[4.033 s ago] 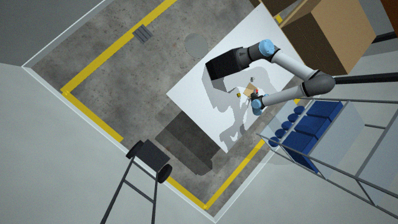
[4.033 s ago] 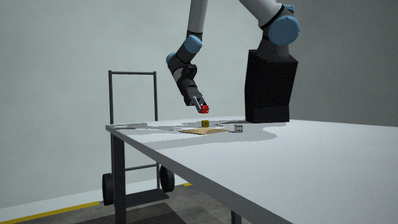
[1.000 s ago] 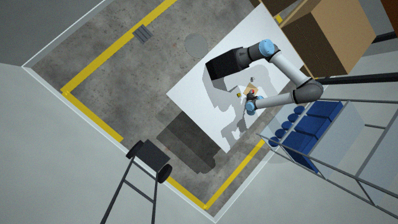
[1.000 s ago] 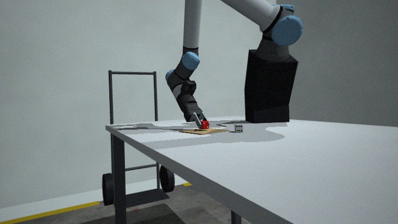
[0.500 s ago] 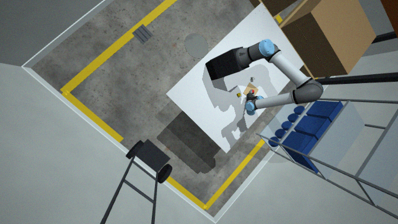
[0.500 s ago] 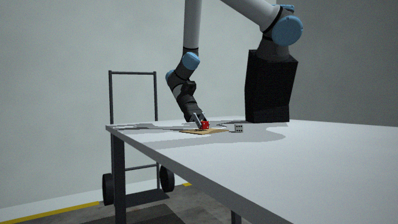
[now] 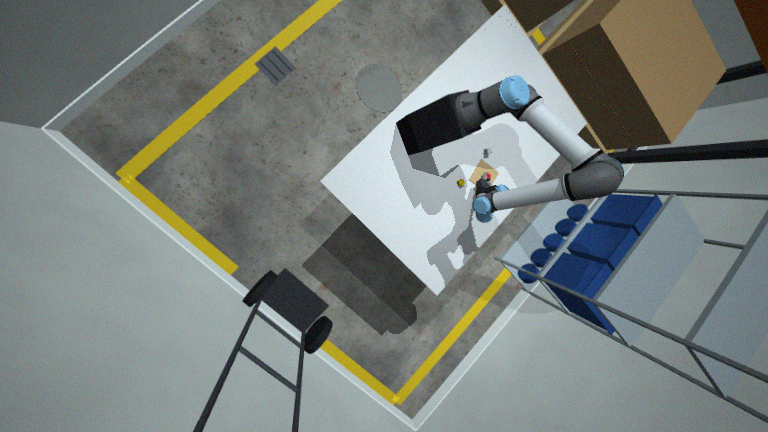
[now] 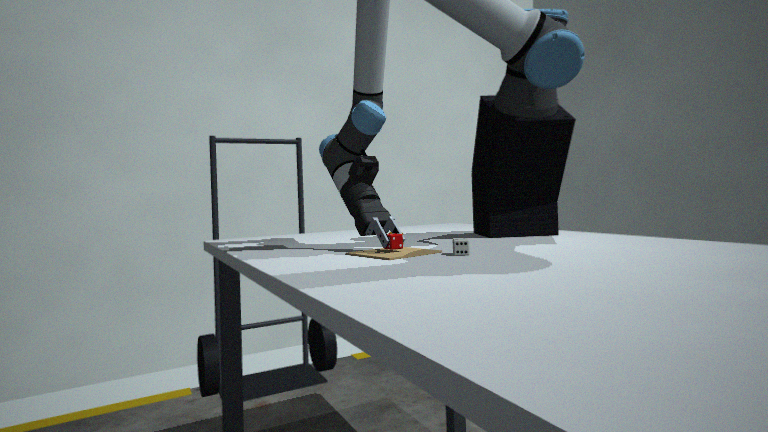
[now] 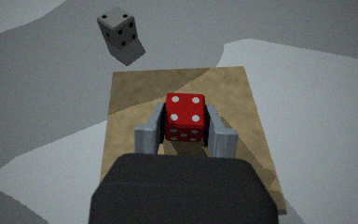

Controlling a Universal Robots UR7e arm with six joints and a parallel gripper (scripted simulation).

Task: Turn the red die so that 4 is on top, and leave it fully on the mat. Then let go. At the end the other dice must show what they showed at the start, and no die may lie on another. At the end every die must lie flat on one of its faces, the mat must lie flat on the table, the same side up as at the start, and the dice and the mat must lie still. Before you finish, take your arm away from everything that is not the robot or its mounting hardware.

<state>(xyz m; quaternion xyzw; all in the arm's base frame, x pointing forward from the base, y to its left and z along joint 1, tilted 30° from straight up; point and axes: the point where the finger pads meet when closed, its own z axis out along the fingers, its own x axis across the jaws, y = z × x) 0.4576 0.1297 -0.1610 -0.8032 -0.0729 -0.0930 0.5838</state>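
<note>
Right now my hand is 1 cm to the right of the red die and 1 cm above it. Also, from my hand: yellow die 13 cm to the right, 8 cm behind, 2 cm below; white die 11 cm to the left, 9 cm behind, 2 cm below; tan mat 3 cm below, 1 cm to the left.
</note>
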